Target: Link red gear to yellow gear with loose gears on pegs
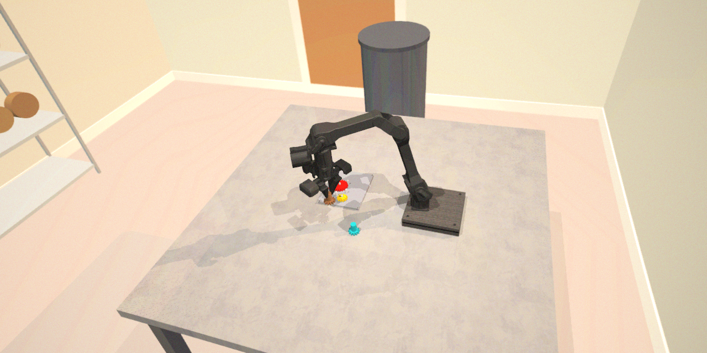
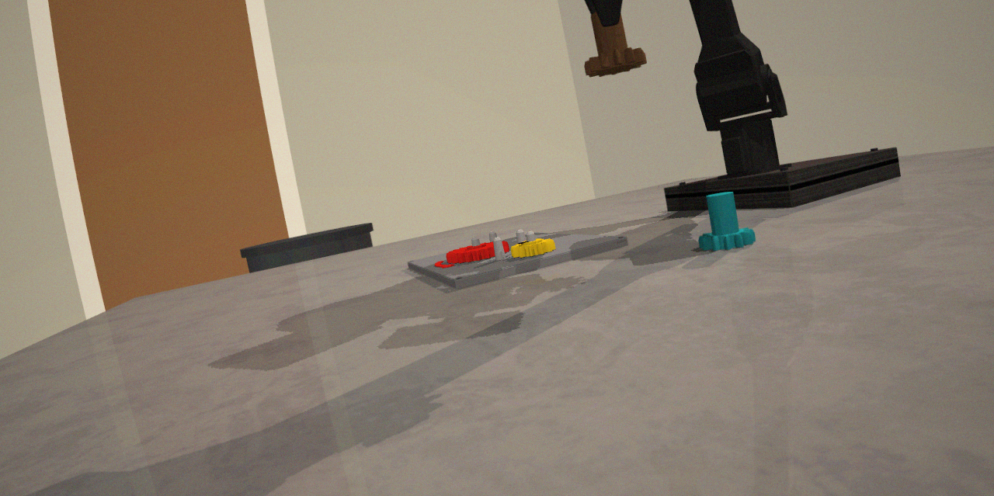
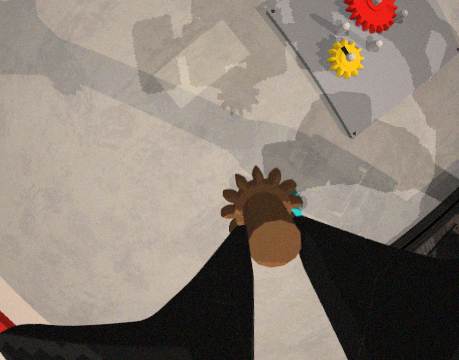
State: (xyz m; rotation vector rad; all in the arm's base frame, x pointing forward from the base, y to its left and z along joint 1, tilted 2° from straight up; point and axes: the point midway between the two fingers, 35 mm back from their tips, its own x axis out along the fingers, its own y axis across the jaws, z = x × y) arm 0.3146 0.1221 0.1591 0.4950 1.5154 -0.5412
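The yellow gear is 16 cm to the right of my gripper tip and 15 cm below it. The rest, counted from my gripper tip: teal gear (8 cm behind, 1 cm to the left, 15 cm below); then brown gear (1 cm below); then red gear (2 cm ahead, 23 cm to the right, 15 cm below).
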